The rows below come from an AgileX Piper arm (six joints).
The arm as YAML. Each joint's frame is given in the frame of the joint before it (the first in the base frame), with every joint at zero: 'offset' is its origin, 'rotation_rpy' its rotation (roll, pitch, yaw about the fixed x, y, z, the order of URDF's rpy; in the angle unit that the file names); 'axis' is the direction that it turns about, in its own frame. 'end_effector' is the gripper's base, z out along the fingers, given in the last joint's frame.
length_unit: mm
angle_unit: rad
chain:
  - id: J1
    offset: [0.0, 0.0, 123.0]
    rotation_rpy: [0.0, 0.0, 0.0]
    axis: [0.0, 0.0, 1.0]
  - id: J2
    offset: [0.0, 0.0, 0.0]
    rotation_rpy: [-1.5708, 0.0, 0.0]
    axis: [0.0, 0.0, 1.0]
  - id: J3
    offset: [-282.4, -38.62, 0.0]
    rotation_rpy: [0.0, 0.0, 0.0]
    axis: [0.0, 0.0, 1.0]
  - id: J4
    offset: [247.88, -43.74, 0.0]
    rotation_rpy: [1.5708, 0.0, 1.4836]
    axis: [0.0, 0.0, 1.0]
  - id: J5
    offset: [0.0, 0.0, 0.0]
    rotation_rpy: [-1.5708, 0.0, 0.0]
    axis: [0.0, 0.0, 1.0]
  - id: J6
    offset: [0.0, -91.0, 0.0]
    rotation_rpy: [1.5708, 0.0, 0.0]
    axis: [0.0, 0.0, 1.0]
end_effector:
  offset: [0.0, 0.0, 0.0]
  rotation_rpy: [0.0, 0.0, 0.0]
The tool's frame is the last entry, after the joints.
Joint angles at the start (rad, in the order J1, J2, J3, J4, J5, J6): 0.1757, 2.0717, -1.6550, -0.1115, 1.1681, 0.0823
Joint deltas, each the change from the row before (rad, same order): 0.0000, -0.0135, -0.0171, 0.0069, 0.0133, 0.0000; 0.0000, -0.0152, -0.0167, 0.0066, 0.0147, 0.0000; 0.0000, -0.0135, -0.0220, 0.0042, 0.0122, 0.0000; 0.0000, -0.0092, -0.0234, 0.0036, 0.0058, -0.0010; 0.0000, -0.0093, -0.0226, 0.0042, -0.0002, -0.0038; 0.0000, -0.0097, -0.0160, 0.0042, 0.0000, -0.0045; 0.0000, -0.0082, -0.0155, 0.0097, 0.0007, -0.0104; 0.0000, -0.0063, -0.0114, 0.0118, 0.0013, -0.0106; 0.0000, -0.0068, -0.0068, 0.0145, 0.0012, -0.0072; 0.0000, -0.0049, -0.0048, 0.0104, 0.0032, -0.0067
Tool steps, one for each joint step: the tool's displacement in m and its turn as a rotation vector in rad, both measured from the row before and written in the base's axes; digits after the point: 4 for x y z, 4 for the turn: 0.0001, 0.0005, 0.0098, 0.0091, -0.0160, -0.0035; -0.0005, 0.0004, 0.0105, 0.0089, -0.0160, -0.0033; 0.0003, 0.0004, 0.0112, 0.0078, -0.0223, -0.0022; 0.0012, 0.0005, 0.0099, 0.0079, -0.0258, -0.0003; 0.0013, 0.0006, 0.0099, 0.0090, -0.0307, 0.0030; 0.0003, 0.0004, 0.0084, 0.0076, -0.0244, 0.0037; 0.0001, 0.0009, 0.0076, 0.0110, -0.0206, 0.0088; -0.0002, 0.0010, 0.0057, 0.0117, -0.0139, 0.0089; -0.0008, 0.0011, 0.0047, 0.0145, -0.0097, 0.0055; -0.0008, 0.0008, 0.0033, 0.0095, -0.0047, 0.0055
